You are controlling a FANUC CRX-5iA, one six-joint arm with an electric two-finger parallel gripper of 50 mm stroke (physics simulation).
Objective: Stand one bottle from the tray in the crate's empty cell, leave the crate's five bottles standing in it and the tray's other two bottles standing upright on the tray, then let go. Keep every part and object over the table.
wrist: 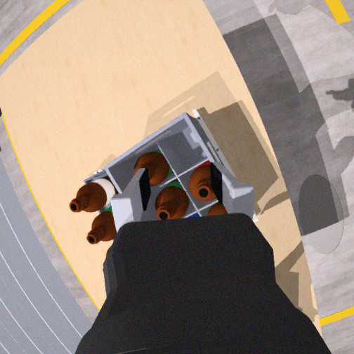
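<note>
The grey crate is below my gripper in the wrist view. Its empty cell is at the upper right corner. Brown bottles stand in other cells: one near the left finger, one beside the right finger, one between the fingers in the picture, and part of one by the gripper body. The rest of the crate is hidden. Left of the crate are tray bottles: one with a white label, one with green, and a sliver of a third. The tray is mostly hidden. My gripper is open and empty.
The wooden table extends above and left of the crate. Its right edge curves down past the crate's shadow, with grey floor beyond. A grey ribbed surface is at the lower left, beyond the table's left edge.
</note>
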